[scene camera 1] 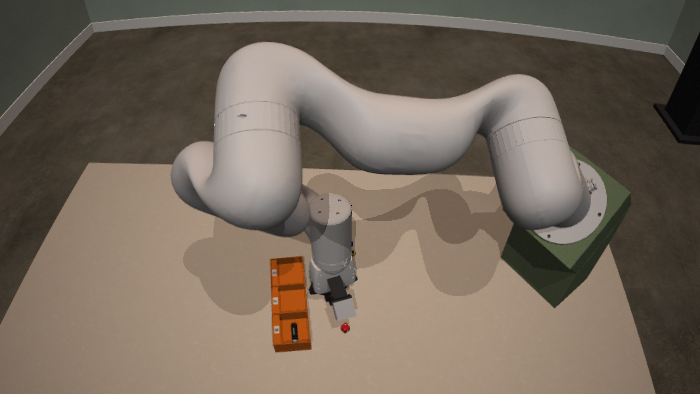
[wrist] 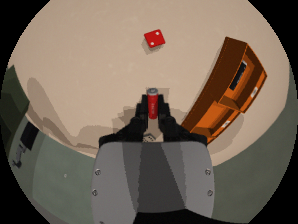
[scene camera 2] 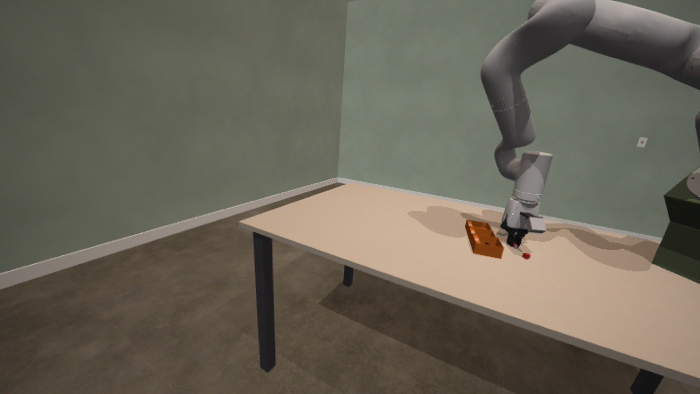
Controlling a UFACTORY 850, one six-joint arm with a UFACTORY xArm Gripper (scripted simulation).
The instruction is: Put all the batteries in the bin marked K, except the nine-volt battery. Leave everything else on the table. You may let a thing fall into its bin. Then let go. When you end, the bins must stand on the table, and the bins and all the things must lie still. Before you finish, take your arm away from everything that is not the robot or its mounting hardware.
Scene:
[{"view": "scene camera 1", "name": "my gripper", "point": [333, 299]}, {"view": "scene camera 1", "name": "orange three-compartment bin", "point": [291, 297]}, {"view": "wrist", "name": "my gripper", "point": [152, 102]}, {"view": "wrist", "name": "orange three-compartment bin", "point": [211, 122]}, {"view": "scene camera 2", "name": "my gripper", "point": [512, 245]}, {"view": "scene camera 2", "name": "orange three-compartment bin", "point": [476, 230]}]

